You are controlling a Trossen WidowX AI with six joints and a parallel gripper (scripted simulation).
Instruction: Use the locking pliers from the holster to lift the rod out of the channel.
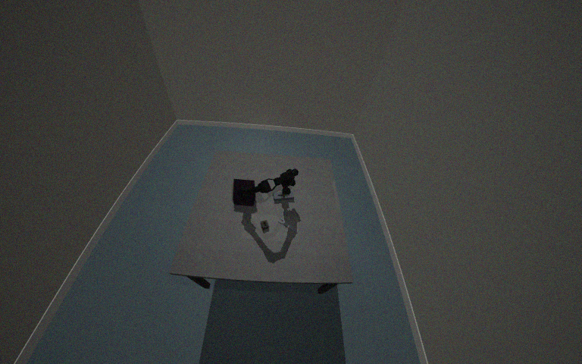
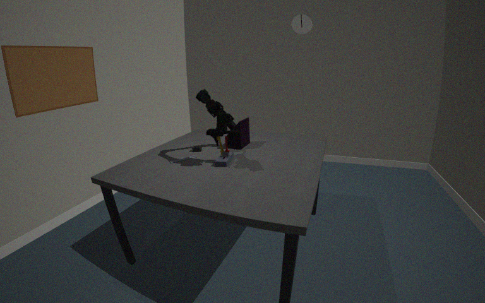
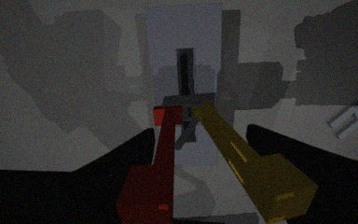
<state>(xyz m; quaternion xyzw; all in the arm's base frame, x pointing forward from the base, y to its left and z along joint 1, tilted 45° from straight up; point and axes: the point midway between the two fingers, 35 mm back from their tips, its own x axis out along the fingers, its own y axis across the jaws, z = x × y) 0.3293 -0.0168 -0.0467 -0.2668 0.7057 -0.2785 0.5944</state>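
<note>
The yellow handle is 2 cm to the right of my gripper tip. Round my gripper tip: holster block 18 cm behind, 27 cm to the right, 9 cm below; channel block 1 cm to the left, 8 cm below.
</note>
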